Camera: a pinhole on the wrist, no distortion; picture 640 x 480 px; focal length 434.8 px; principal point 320.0 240.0 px. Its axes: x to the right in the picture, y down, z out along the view. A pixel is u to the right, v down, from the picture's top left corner.
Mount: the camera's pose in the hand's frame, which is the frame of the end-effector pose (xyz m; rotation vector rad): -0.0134 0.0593 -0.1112 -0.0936 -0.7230 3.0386
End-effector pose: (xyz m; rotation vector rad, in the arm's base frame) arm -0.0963 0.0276 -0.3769 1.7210 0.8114 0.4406
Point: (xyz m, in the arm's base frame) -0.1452 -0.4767 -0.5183
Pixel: 608 165
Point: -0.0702 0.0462 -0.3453
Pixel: 119 129
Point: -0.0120 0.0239 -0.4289
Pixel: 128 220
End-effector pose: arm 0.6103 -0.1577 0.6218 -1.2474 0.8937 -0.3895
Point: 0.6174 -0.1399 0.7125
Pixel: 359 394
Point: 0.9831 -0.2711 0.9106
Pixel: 98 456
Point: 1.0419 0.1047 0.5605
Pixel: 197 25
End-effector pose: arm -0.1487 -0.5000 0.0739 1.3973 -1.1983 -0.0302
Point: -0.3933 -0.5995 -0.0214
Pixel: 416 36
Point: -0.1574 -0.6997 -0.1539
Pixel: 295 349
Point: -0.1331 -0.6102 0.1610
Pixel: outside the picture
